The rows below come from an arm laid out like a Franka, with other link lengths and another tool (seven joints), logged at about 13 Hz.
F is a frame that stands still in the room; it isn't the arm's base.
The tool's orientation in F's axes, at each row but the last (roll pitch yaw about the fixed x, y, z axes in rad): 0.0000 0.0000 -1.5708; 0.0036 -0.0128 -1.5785; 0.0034 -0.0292 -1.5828; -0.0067 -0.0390 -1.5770
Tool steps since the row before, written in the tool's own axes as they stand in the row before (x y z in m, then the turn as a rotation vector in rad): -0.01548 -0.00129 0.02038 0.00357 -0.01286 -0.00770; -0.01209 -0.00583 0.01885 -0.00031 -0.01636 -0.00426; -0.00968 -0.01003 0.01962 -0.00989 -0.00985 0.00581; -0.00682 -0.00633 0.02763 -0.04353 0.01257 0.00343
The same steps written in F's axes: -0.00129 0.01548 0.02038 -0.01286 -0.00357 -0.00770; -0.00580 0.01238 0.01867 -0.01634 0.00038 -0.00432; -0.00997 0.01037 0.01929 -0.00975 0.01017 0.00549; -0.00610 0.00793 0.02738 0.01286 0.04355 0.00165
